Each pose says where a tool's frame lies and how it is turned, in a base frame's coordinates. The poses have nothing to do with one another.
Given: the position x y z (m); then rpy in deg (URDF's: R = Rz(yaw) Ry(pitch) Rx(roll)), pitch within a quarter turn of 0, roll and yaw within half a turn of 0.
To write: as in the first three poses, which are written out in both.
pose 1, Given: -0.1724 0.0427 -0.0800 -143.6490 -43.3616 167.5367
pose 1, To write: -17.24 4.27 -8.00 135.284 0.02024 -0.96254 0.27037
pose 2, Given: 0.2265 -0.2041 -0.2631 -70.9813 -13.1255 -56.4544
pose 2, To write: 22.65 -20.41 -26.31 94.109 -0.75435 0.26066 -0.60250
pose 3, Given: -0.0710 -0.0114 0.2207 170.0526 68.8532 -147.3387
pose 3, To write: -7.10 -1.14 22.07 117.283 -0.32567 0.90735 0.26582
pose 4, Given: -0.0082 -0.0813 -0.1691 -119.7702 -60.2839 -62.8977
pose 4, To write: -0.82 -8.13 -16.91 163.495 -0.77767 0.17719 -0.60318
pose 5, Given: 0.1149 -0.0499 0.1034 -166.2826 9.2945 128.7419
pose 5, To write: 11.49 -4.99 10.34 177.589 0.43686 0.88823 -0.14214
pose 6, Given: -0.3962 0.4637 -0.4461 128.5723 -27.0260 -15.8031
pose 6, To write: -39.62 46.37 -44.61 126.923 0.95433 -0.24686 0.16826
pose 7, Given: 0.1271 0.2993 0.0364 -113.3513 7.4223 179.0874
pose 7, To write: 12.71 29.93 3.64 174.301 0.04225 0.83454 -0.54932
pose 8, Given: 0.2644 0.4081 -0.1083 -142.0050 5.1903 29.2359
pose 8, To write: 26.44 40.81 -10.83 144.621 -0.96325 -0.23524 0.12963
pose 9, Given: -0.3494 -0.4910 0.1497 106.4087 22.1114 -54.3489
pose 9, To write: -34.94 -49.10 14.97 126.149 0.84301 -0.28796 -0.45433
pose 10, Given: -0.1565 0.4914 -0.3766 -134.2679 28.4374 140.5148
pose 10, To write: -15.65 49.14 -37.66 170.158 0.39300 0.81144 -0.43258
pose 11, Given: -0.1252 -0.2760 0.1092 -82.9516 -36.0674 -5.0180
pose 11, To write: -12.52 -27.60 10.92 90.701 -0.89865 -0.28697 -0.33177
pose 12, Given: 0.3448 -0.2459 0.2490 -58.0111 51.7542 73.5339
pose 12, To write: 34.48 -24.59 24.90 119.512 -0.66902 0.05167 0.74145
